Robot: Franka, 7 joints.
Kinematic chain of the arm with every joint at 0, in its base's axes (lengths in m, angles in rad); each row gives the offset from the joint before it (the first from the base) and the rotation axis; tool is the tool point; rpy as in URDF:
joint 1: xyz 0 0 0.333 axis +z
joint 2: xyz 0 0 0 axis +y
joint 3: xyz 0 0 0.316 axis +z
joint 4: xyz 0.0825 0 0 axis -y
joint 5: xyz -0.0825 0 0.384 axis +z
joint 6: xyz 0 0 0 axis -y
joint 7: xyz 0.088 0 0 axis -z
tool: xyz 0 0 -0.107 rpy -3.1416 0 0
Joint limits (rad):
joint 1: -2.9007..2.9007
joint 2: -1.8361..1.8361
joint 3: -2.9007..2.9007
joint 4: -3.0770..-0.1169
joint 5: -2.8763..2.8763
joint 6: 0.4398..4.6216
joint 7: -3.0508..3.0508
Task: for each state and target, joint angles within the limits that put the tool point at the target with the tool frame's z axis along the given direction. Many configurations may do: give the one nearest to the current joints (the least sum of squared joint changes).
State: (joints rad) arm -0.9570 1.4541 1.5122 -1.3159 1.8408 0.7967 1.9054
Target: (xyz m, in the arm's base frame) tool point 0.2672 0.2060 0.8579 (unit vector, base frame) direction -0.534 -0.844 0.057
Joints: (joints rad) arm -0.4917 0.8476 2.0395 -1.4666 1.7052 0.5650 1.9054
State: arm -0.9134 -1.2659 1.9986 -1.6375 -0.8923 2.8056 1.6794
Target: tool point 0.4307 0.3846 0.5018 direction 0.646 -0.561 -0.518
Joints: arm -0.9374 -0.6756 1.4895 -1.9477 -0.3783 2.1415 1.6794
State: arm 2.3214 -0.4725 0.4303 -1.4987 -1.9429 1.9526 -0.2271
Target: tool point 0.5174 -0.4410 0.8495 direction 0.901 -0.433 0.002
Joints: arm 2.3261 -1.2747 -0.1900 -0.6465 -2.6157 2.2067 -0.2271
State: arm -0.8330 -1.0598 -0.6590 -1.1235 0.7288 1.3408 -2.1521
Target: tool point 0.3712 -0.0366 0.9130 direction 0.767 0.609 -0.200
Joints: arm -0.4858 -0.4905 0.1397 -1.6216 1.1889 1.9754 -2.1521
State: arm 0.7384 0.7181 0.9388 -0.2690 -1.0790 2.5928 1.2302
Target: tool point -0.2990 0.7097 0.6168 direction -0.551 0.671 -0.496
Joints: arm 1.3333 0.9222 1.2420 -1.0196 -0.8890 2.5250 1.2302
